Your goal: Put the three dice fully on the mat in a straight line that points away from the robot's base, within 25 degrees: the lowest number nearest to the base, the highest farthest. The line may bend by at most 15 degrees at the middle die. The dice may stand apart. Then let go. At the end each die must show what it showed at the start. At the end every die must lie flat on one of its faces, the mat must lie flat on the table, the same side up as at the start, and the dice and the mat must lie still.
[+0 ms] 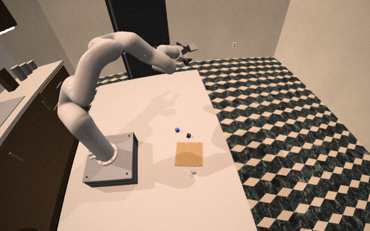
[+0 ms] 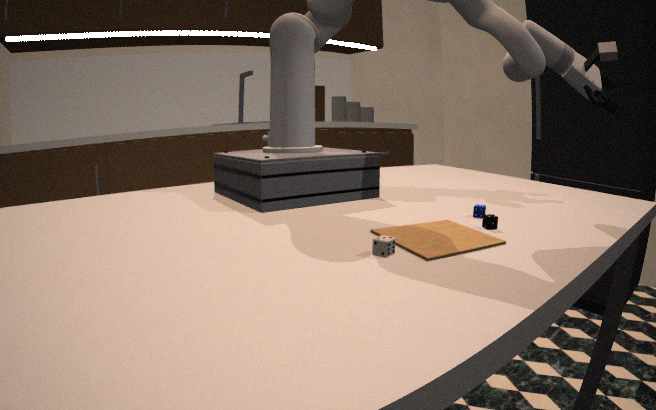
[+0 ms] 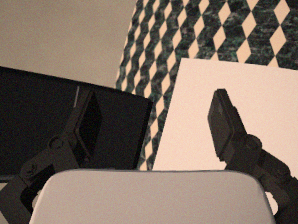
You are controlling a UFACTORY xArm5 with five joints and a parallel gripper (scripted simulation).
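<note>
Right now my hand is 24 cm past the white die, 65 cm to the left of it and 26 cm above it. The rest, counted from my hand: black die 18 cm behind, 45 cm to the right, 26 cm below; blue die 23 cm behind, 38 cm to the right, 26 cm below; tan mat 22 cm behind, 55 cm to the right, 26 cm below.
</note>
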